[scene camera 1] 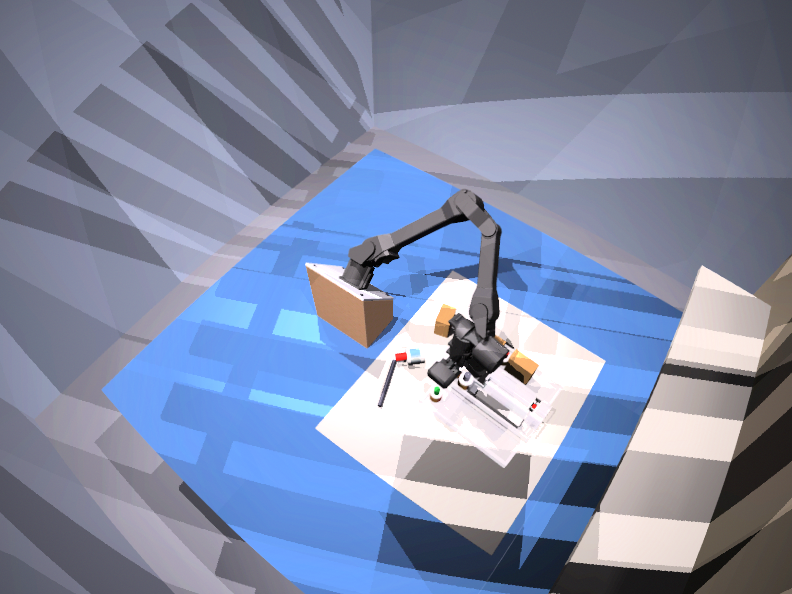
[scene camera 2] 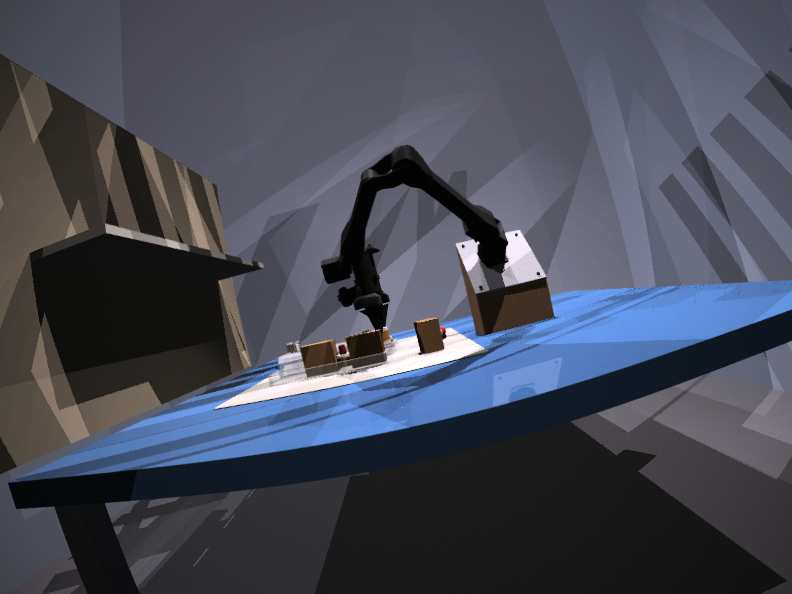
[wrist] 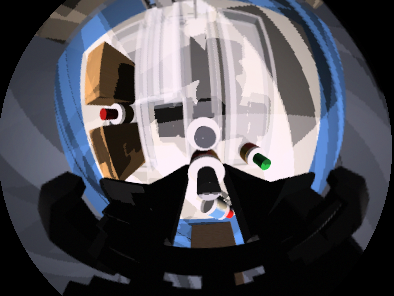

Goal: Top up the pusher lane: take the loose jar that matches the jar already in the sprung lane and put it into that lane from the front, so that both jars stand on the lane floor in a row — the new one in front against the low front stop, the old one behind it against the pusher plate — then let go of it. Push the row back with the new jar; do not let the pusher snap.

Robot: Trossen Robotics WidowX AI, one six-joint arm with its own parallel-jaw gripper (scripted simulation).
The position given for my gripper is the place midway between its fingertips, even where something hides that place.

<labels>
my gripper: scene camera 1 455, 369; scene camera 2 381, 334; wrist 205, 167
</labels>
